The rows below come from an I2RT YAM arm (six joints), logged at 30 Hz.
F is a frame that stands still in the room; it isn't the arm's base.
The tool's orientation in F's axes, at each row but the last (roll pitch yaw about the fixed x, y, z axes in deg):
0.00, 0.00, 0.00
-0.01, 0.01, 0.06
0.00, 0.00, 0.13
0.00, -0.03, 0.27
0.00, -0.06, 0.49
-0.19, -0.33, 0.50
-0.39, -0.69, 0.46
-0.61, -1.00, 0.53
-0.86, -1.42, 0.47
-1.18, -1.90, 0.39
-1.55, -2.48, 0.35
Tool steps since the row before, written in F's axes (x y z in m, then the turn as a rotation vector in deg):
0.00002, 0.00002, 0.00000, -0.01, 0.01, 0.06
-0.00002, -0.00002, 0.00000, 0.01, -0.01, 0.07
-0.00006, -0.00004, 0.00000, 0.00, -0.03, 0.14
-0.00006, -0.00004, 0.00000, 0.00, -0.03, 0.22
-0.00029, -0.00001, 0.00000, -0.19, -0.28, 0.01
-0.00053, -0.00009, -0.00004, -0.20, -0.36, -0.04
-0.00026, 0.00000, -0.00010, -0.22, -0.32, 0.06
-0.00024, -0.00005, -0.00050, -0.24, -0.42, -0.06
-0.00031, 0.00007, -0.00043, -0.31, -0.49, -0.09
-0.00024, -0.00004, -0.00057, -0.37, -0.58, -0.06
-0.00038, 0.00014, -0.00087, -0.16, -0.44, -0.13
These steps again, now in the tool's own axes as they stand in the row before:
0.00002, 0.00002, 0.00000, -0.01, 0.01, 0.06
-0.00002, -0.00002, 0.00000, 0.01, -0.01, 0.07
-0.00006, -0.00004, 0.00000, 0.00, -0.03, 0.14
-0.00006, -0.00004, 0.00000, 0.00, -0.03, 0.22
-0.00029, -0.00001, 0.00000, -0.19, -0.28, 0.01
-0.00053, -0.00009, -0.00004, -0.20, -0.36, -0.04
-0.00026, 0.00000, -0.00010, -0.22, -0.32, 0.06
-0.00025, -0.00004, -0.00050, -0.24, -0.42, -0.06
-0.00032, 0.00008, -0.00042, -0.32, -0.49, -0.09
-0.00026, -0.00003, -0.00056, -0.38, -0.58, -0.06
-0.00042, 0.00017, -0.00085, -0.17, -0.44, -0.13

